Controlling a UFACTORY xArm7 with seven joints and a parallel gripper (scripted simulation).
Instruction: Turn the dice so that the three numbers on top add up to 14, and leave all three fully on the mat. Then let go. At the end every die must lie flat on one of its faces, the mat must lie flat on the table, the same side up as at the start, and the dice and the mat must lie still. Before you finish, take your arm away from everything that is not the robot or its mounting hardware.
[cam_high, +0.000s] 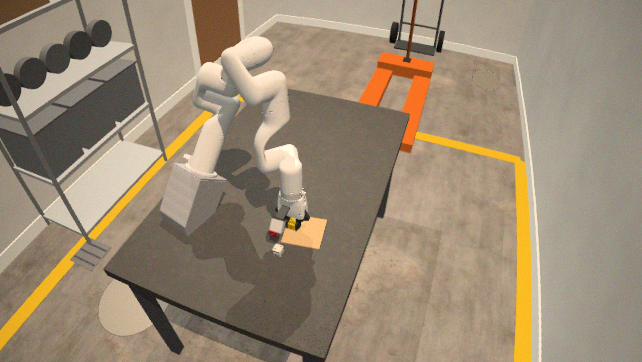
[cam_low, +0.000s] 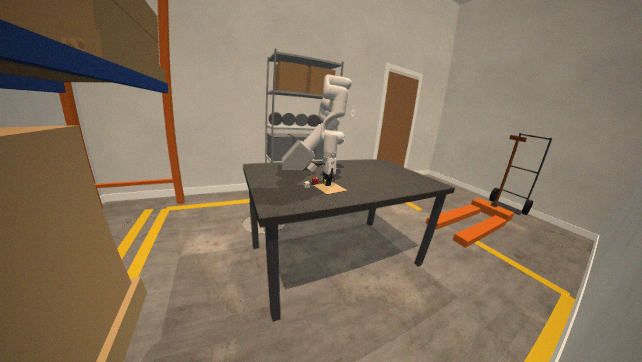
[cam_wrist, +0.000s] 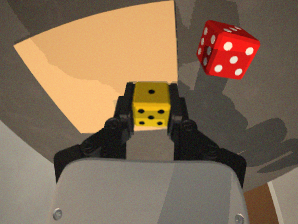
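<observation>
My gripper is now 10 mm above the yellow die. Round my hand: mat: 50 mm ahead, 20 mm below; red die: 50 mm to the right, 50 mm behind, 10 mm below; white die: 130 mm to the right, 10 mm below.
</observation>
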